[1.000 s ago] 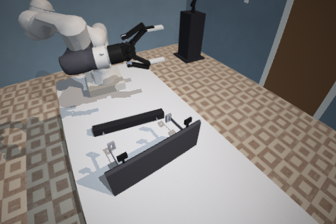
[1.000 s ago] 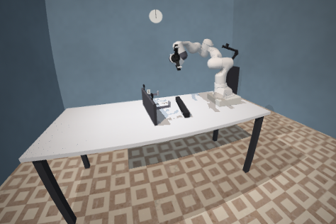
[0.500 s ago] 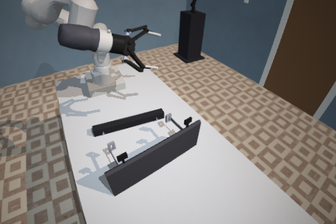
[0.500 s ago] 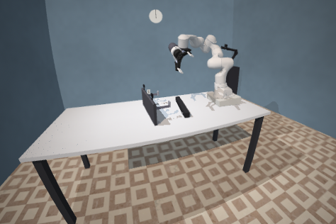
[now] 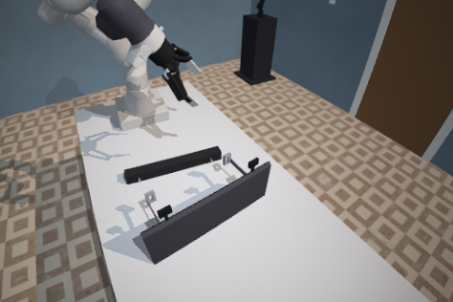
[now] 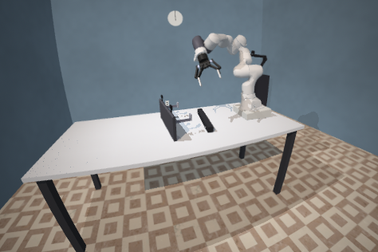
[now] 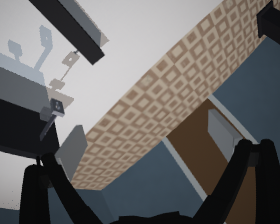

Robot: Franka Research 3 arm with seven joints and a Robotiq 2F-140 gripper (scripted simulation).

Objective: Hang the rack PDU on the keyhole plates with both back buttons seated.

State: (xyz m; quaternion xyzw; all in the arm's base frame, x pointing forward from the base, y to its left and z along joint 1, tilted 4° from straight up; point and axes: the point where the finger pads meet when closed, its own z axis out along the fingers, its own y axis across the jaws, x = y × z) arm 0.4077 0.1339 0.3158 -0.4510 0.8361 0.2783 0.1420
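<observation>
Right now my hand is 20 mm short of the rack PDU, 120 mm to the left of it and 330 mm above it. From my hand the other things lie so: dark panel 310 mm ahead, 90 mm to the right, 270 mm below.
</observation>
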